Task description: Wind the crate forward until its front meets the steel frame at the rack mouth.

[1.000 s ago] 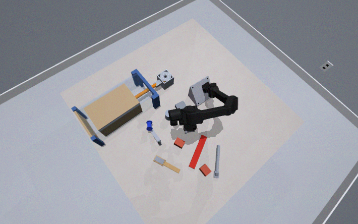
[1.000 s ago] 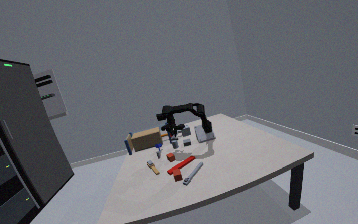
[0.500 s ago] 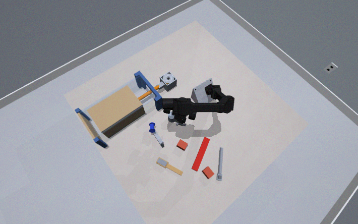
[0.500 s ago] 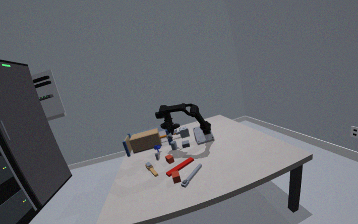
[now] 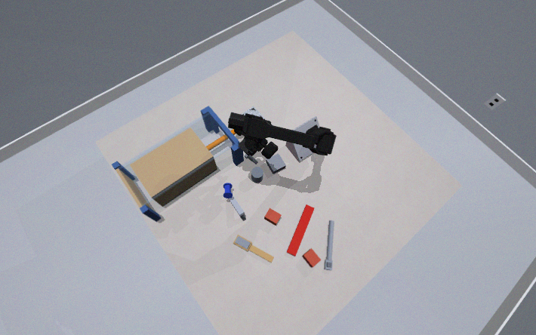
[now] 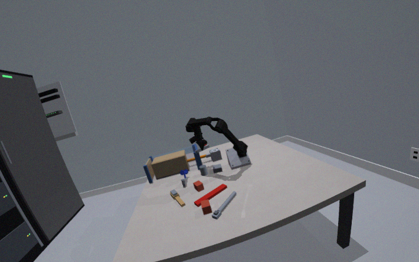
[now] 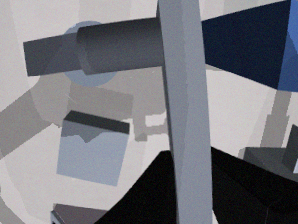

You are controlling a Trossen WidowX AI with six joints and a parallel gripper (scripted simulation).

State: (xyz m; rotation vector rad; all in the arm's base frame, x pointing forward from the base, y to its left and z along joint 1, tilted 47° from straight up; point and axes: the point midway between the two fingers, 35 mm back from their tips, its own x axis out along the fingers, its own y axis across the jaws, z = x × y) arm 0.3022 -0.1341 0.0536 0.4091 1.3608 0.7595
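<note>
My gripper tip is now 1 cm past the red-knobbed handle, 1 cm to the left of it and 1 cm below it. The rest, counted from my gripper tip: red knob (4 cm behind, 5 cm to the right, 2 cm above); blue frame (5 cm ahead, 18 cm to the right, 7 cm below); grey block (8 cm behind, 6 cm to the left, 16 cm below).
</note>
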